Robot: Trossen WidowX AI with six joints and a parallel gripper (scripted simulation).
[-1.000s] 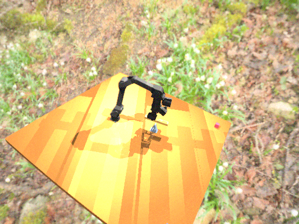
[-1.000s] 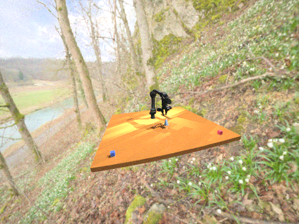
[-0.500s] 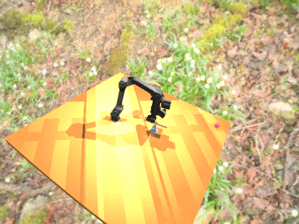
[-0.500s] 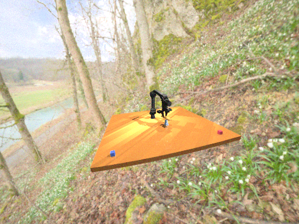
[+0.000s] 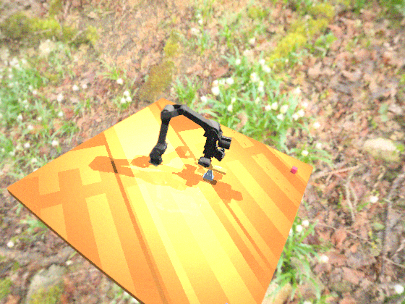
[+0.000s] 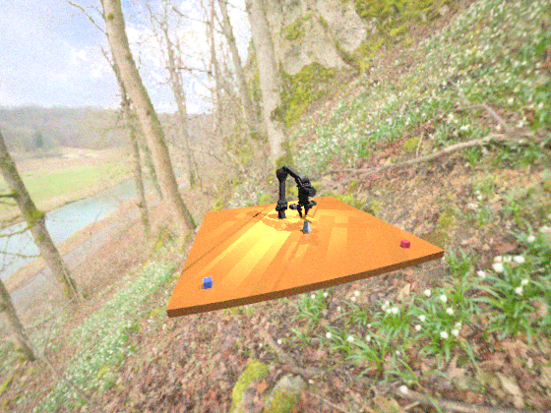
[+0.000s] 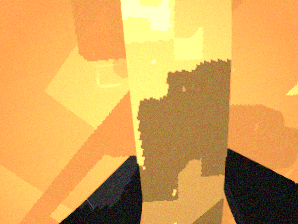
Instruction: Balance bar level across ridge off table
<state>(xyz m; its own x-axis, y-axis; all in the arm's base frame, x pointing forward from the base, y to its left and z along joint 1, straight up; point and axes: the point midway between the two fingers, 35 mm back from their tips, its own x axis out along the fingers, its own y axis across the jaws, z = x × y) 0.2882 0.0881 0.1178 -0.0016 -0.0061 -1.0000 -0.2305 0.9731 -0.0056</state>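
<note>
Now: the bar 30 mm ahead of my gripper tip and 10 mm to the left of it. Round my gripper tip: blue cube (450 mm ahead, 590 mm to the right, 70 mm below); then red cube (450 mm ahead, 410 mm to the left, 70 mm below).
</note>
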